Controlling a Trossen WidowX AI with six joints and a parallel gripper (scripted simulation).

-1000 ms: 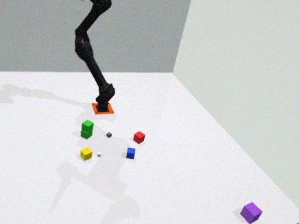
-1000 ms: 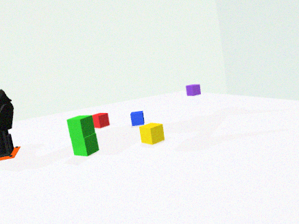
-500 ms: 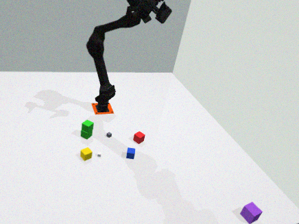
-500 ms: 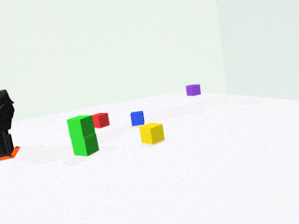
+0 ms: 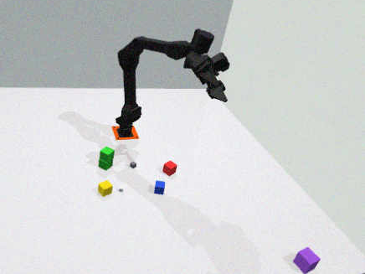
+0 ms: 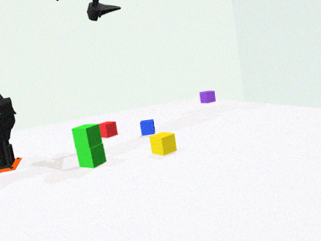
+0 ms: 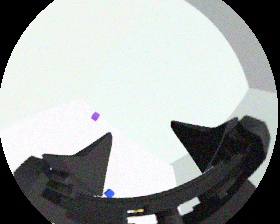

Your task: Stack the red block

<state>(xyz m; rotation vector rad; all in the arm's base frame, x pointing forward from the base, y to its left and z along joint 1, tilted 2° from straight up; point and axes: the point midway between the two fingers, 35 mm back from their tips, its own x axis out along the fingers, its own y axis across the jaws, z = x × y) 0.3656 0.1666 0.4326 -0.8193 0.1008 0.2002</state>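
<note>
The red block is 120 mm behind my gripper tip, 60 mm to the right of it and 400 mm below it. Also, from my gripper tip: small grey cube 180 mm behind, 200 mm to the right, 410 mm below; then blue block 30 mm behind, 140 mm to the right, 400 mm below; then yellow block 60 mm behind, 330 mm to the right, 400 mm below.
</note>
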